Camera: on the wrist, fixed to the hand. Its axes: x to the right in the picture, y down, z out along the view.
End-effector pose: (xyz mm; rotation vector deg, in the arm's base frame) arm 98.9 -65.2 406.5 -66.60 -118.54 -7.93
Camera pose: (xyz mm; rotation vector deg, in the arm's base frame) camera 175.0 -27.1 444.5 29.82 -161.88 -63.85
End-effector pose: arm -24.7 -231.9 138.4 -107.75 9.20 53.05
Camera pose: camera -12.0 -303.5 80.1 -85.20 -86.55 6.72
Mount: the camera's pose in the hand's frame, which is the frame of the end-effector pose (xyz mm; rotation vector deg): 27.5 71.5 -53.1 -21.21 -18.48 -87.67
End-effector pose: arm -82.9 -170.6 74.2 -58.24 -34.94 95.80
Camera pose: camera -76.6 -173.0 -18.8 -13.28 -82.93 18.56
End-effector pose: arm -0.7 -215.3 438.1 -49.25 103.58 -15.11
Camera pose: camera -83.2 -193.9 400.4 -130.11 32.85 -39.27
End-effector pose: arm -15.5 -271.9 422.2 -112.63 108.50 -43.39
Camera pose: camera -104.8 -297.4 429.7 168.83 -1.73 13.65
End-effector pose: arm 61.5 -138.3 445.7 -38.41 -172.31 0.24
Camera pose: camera 70.1 -62.4 499.2 -84.18 136.38 24.64
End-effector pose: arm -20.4 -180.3 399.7 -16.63 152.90 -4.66
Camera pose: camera -81.7 -116.0 427.9 -120.84 88.82 0.05
